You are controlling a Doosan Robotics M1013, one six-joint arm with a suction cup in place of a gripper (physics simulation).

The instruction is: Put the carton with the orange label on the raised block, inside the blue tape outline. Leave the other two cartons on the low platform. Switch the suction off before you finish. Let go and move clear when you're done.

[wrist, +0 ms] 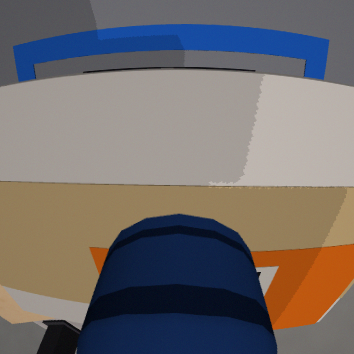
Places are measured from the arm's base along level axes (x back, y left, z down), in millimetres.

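Where they show: hand at its tool point: (179, 233).
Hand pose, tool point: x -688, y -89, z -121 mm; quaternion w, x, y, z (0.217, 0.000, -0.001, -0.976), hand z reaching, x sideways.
Each offset is from my tool point to the top centre of the thing. "pt": to the spot under its first point.
The carton with the orange label {dy +3, dx +4, dz -13 mm} (125, 125) fills the middle of the wrist view, with a pale band across its far part and a tan part nearer. Its orange label {dy -24, dx -8, dz -13 mm} (317, 270) shows at the right, partly behind my gripper (179, 225). The dark blue suction cup is shut on this carton. The far bar of the blue tape outline {pt dy +55, dx -23, dz +72 mm} (175, 37) and its two far corners show beyond the carton; the rest is hidden under it. Whether the carton touches the raised block {dy +3, dx +9, dz +72 mm} (225, 12) I cannot tell. The other two cartons cannot be made out.
A black part (57, 337) juts in at the lower left, beside the cup. A light tan piece {pt dy -8, dx +80, dz -13 mm} (20, 310) shows at the left edge, too little of it to identify. A shadow lies across the grey surface and the tape at the upper left.
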